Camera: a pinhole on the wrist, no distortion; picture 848 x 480 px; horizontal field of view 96.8 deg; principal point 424.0 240.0 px. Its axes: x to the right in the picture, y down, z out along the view. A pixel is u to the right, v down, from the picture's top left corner.
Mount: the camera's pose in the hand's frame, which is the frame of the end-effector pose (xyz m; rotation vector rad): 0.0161 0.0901 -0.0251 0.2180 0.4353 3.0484
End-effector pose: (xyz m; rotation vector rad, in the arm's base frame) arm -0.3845 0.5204 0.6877 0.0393 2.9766 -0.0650
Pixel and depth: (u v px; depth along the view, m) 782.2 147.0 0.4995
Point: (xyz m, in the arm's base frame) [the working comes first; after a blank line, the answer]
In the camera's frame: 0.4753 -0.1234 0.4995

0.0754 0.8702 0.2631
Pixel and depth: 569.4 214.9 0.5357
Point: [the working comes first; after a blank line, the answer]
In the camera's frame: 0.2069 -0.0357 0.5357

-0.1875 0.7814 0.1997
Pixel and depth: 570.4 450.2 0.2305
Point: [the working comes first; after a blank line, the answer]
In the camera's frame: 0.0896 0.1287 0.2305

-0.3016 0.5449 0.4547
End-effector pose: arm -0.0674 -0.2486 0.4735 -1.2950 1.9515 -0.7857
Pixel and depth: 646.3 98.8 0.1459
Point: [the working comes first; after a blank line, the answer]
In the camera's frame: 0.0862 -0.0547 0.1459

-0.0698 -0.1568 0.2701
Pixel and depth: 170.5 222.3 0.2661
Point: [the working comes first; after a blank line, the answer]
In the camera's frame: -0.1792 -0.0125 0.2661

-0.0649 -0.4376 0.1821
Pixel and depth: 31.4 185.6 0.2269
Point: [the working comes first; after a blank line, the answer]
In the camera's frame: -0.2366 -0.0328 0.2269

-0.1223 -0.4784 0.1991
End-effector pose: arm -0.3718 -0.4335 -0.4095 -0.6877 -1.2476 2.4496
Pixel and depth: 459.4 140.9 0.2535
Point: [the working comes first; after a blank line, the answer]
In the camera's frame: 0.0238 -0.0667 0.2535

-0.5194 -0.6819 -0.5011
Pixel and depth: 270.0 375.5 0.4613
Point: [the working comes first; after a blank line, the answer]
In the camera's frame: -0.1887 0.1660 0.4613

-0.8325 -0.6254 -0.2978
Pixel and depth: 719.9 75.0 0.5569
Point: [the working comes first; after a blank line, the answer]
In the camera's frame: 0.4377 -0.2441 0.5569

-0.3931 -1.2098 -0.4857
